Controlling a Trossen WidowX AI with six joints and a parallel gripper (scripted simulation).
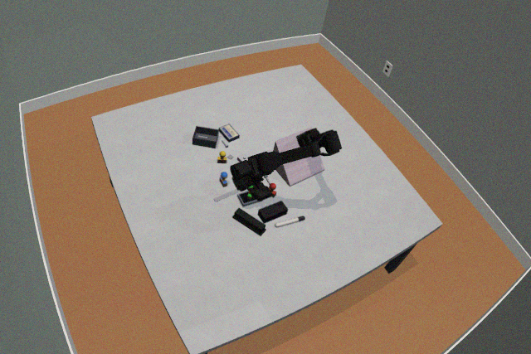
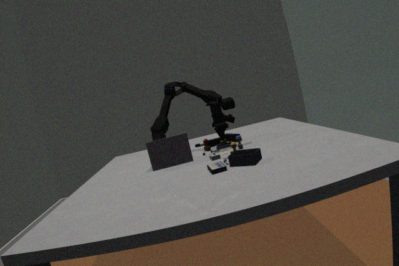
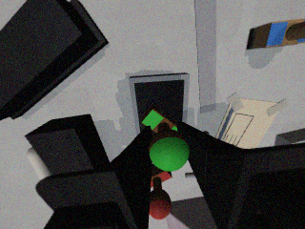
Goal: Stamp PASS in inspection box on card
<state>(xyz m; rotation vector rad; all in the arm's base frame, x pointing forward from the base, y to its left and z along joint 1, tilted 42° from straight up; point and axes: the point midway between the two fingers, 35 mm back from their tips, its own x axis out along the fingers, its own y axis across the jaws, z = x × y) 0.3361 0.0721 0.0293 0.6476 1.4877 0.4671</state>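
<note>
Right now my gripper tip is right at the green stamp. Also, from my gripper tip: grey ruler 6 cm ahead, 6 cm to the right, 4 cm below; dark ink pad 3 cm below; red stamp 9 cm behind, 3 cm to the left, 2 cm below.
</note>
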